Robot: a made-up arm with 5 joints. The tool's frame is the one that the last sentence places.
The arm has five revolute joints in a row. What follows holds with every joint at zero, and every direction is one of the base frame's. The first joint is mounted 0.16 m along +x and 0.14 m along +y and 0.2 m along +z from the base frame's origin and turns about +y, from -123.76 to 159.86 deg. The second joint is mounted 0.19 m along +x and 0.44 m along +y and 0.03 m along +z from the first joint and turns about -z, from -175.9 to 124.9 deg. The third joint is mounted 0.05 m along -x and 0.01 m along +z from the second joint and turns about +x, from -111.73 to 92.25 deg. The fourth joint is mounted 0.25 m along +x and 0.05 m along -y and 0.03 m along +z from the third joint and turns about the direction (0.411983, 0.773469, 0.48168), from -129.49 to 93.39 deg. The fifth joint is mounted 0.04 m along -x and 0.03 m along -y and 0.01 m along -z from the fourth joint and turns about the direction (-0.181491, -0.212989, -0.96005), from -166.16 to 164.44 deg. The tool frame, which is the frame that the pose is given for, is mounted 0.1 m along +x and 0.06 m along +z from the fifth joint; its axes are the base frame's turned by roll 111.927, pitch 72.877 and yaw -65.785 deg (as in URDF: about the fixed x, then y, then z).
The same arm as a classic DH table. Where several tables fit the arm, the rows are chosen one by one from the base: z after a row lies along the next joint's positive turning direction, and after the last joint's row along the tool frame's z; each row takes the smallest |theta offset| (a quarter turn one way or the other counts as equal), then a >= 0, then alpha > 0; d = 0 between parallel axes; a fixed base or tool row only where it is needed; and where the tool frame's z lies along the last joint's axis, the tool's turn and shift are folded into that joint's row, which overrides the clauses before.
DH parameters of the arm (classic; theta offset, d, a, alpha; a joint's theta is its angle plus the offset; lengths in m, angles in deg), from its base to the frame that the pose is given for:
base (fixed): 0 0.2 0.16 -90
joint 1: 0 0.58 0.19 -90
joint 2: 90 -0.04 0 90
joint 3: -58.09 0.212 0.0519 65.67
joint 4: 80.45 -0.0847 -0.0222 -134.58
joint 5: 64.23 -0.0643 0.0157 -72.7
tool (fixed): -86.3 -0.0914 0 0
Joint limits (deg, base to tool): -123.76..159.86 -175.9..124.9 -111.73..92.25 -129.49..93.39 -166.16..164.44

